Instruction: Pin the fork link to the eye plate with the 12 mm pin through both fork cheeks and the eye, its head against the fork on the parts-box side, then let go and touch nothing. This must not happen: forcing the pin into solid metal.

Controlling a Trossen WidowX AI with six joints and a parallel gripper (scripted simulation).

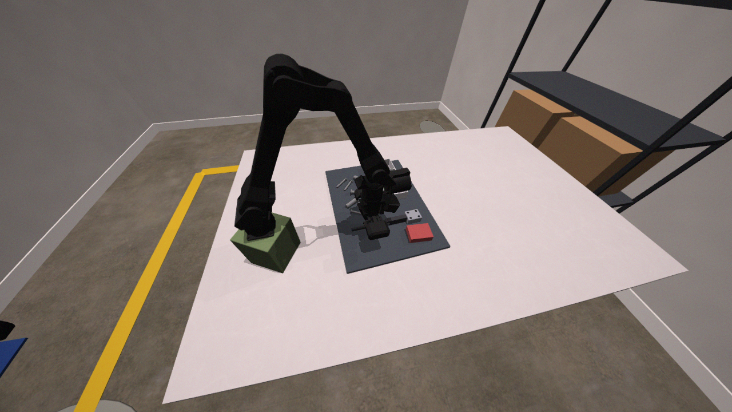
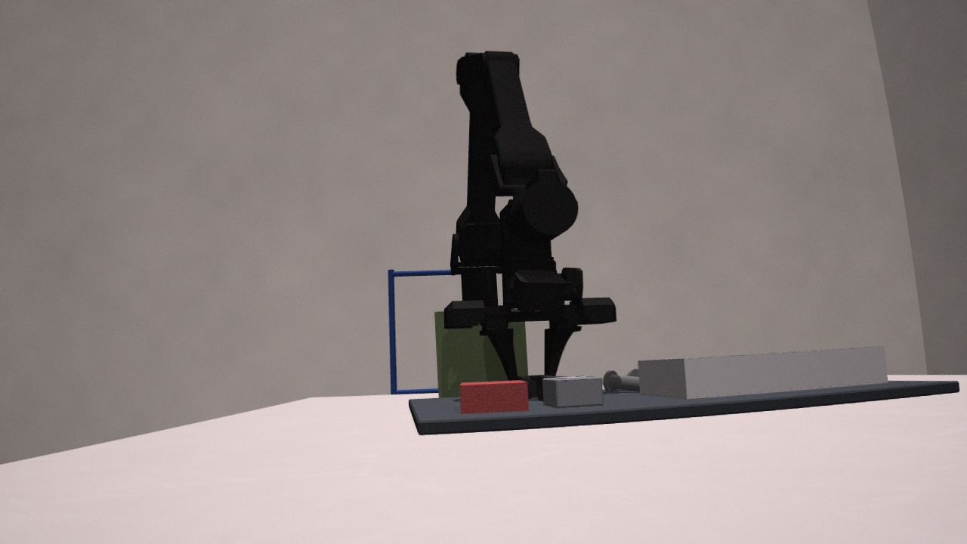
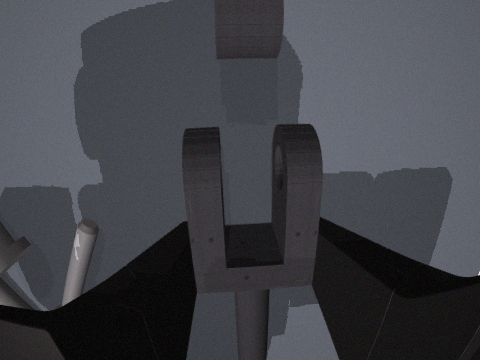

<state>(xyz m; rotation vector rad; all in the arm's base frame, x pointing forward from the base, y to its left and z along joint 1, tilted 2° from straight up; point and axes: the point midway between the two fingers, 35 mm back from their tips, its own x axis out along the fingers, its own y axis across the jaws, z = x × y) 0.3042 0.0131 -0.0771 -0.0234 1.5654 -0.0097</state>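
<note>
My gripper is now 3 cm above the fork link. Round my hand: grey mount: 16 cm ahead, 2 cm below; then dark mat: 10 cm to the left, 6 cm ahead, 5 cm below; then eye plate: 8 cm ahead, 3 cm below.
</note>
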